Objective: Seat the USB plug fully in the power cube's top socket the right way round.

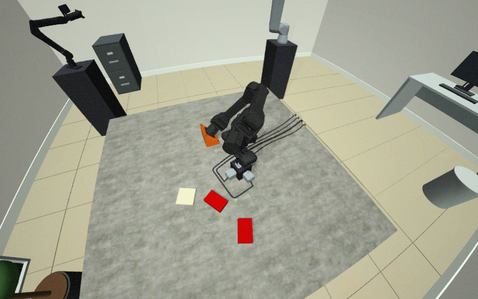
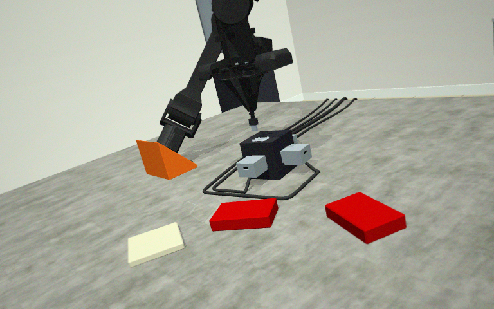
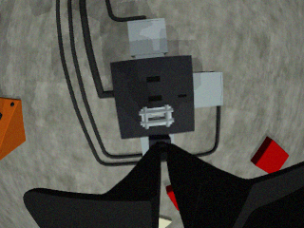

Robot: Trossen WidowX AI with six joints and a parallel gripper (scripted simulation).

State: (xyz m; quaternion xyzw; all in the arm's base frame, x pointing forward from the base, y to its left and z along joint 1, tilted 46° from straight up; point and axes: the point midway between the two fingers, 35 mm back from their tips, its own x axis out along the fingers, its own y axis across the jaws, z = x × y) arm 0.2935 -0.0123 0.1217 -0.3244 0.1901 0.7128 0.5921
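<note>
Right now the black USB plug is 2 cm below my gripper tip. The rest, counted from my gripper tip: USB socket (6 cm below); then cream block (5 cm ahead, 27 cm to the right, 13 cm below).
</note>
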